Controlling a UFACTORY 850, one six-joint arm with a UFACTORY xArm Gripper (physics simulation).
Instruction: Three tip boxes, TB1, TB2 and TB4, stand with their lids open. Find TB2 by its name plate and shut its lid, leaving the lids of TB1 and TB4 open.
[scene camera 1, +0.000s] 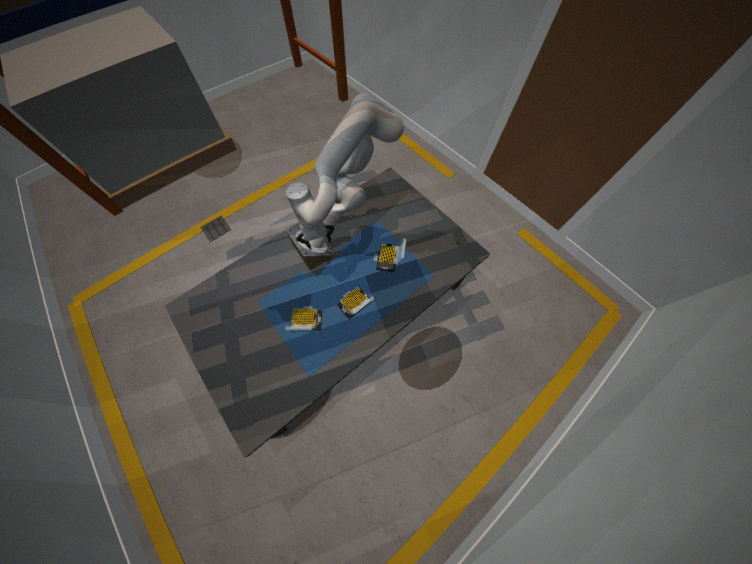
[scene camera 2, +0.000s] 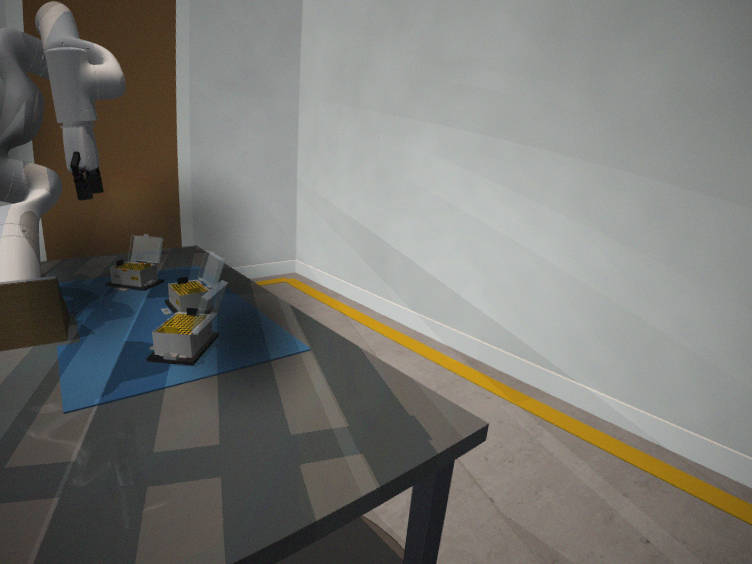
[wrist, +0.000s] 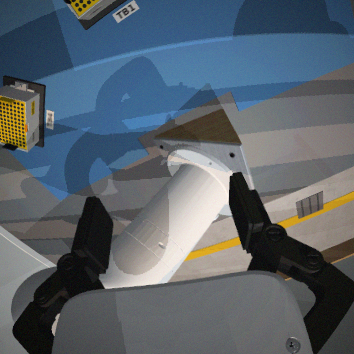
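My gripper (scene camera 1: 316, 237) (scene camera 2: 89, 193) (wrist: 165, 198) is open and empty, high above the arm's base and apart from the boxes. TB1 (scene camera 1: 354, 299) (scene camera 2: 187, 295) (wrist: 90, 6) is the middle box; its plate (wrist: 125, 11) is readable in the wrist view. TB4 (scene camera 1: 386, 256) (scene camera 2: 133, 274) (wrist: 15, 120) stands at the right in scene camera 1; its plate (wrist: 50, 119) is too small to read. TB2 (scene camera 1: 303, 317) (scene camera 2: 179, 339) is the remaining box, left in scene camera 1 and nearest in scene camera 2; its plate is not readable. All three lids stand open.
The boxes stand on a blue mat (scene camera 1: 309, 358) (scene camera 2: 78, 388) (wrist: 200, 55) on the dark table (scene camera 1: 242, 418) (scene camera 2: 261, 479). The arm's base stands on a wooden block (scene camera 2: 30, 312) (wrist: 210, 130) beside the mat. The lids of TB1 and TB2 overlap in scene camera 2.
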